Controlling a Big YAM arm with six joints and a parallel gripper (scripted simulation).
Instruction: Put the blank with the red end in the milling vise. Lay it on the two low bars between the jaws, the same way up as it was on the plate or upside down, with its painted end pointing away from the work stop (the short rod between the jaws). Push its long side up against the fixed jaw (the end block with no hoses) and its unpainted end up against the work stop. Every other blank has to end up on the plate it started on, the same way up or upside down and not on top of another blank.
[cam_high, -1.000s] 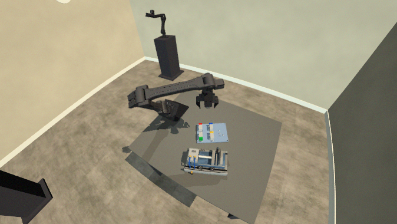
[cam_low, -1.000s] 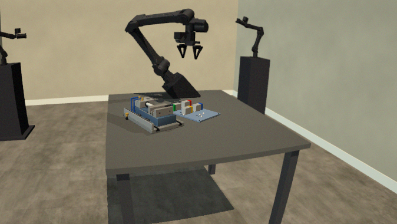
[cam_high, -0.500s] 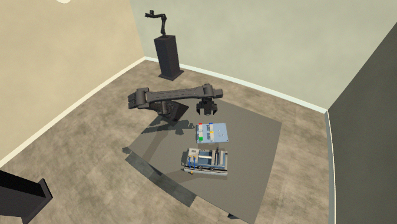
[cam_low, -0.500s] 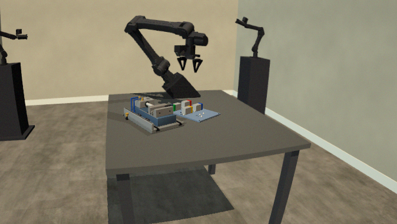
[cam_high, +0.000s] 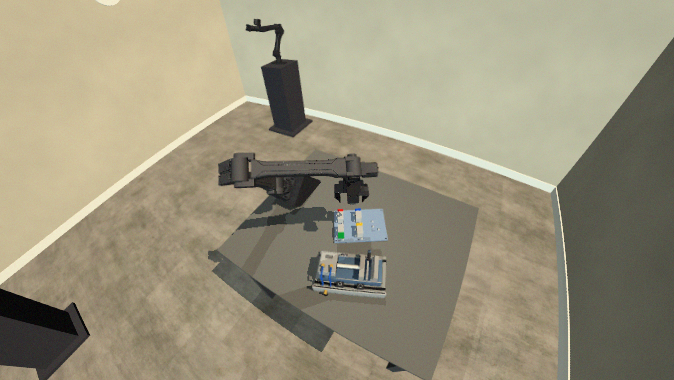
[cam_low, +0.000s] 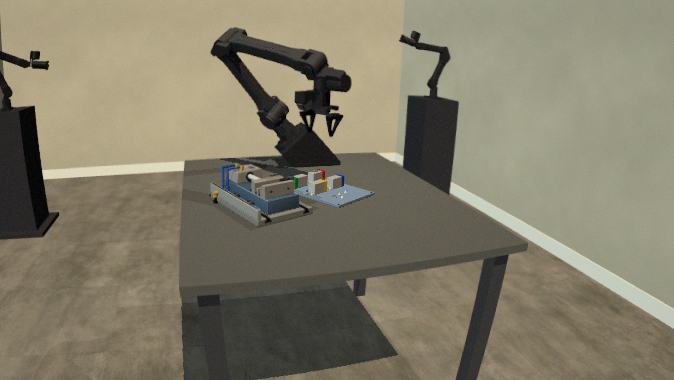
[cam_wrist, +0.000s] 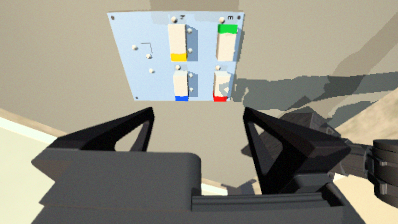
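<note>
My gripper is now 17 cm above the grey bar with red end, 7 cm past it and 1 cm to the right of it. The rest, counted from my hand: yellow-ended blank (17 cm below, 6 cm ahead, 2 cm to the right); then blue-ended blank (17 cm below, 6 cm to the left, 1 cm ahead); then green-ended blank (17 cm below, 7 cm to the right, 2 cm behind).
</note>
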